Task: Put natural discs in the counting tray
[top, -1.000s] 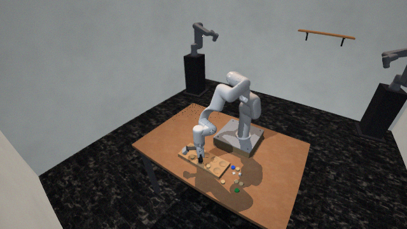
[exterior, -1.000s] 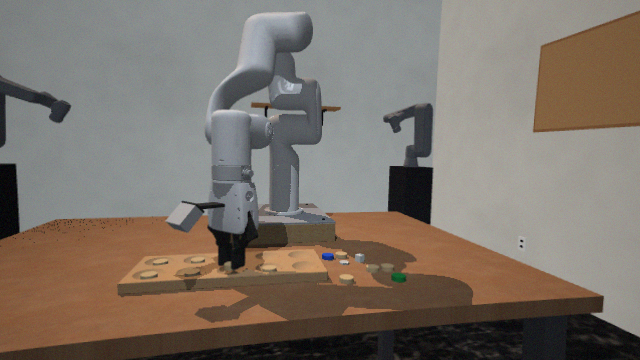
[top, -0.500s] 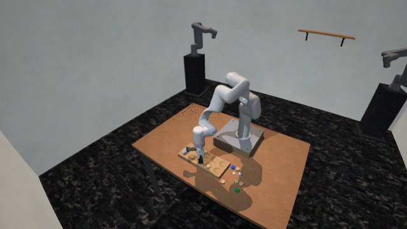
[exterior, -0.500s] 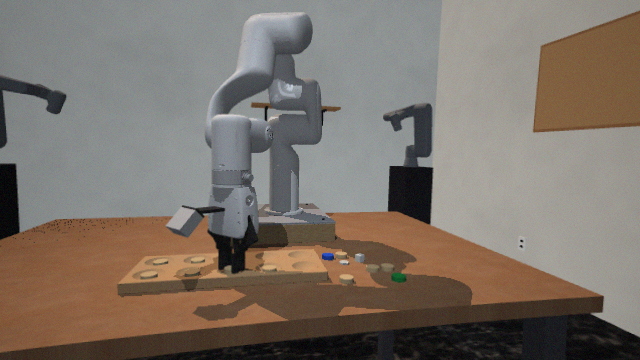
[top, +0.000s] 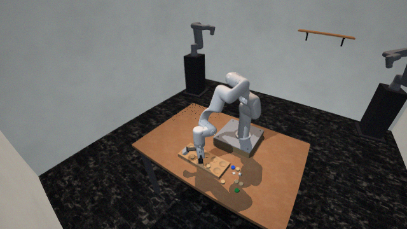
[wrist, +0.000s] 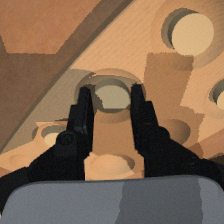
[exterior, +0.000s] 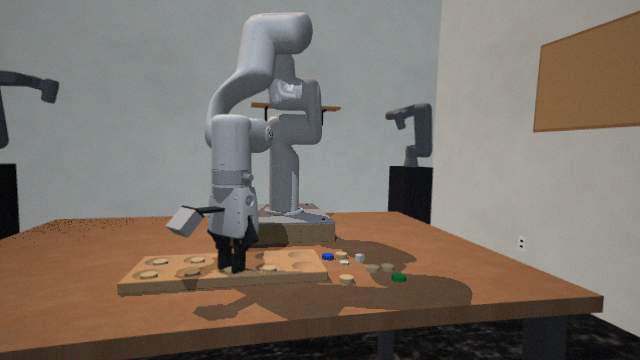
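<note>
Right now the wooden counting tray is 4 cm behind my hand and 3 cm below it. Also, from my hand: blue disc 7 cm behind, 23 cm to the left, 3 cm below; small white disc 2 cm behind, 26 cm to the left, 4 cm below; cube 3 cm behind, 30 cm to the left, 3 cm below.
</note>
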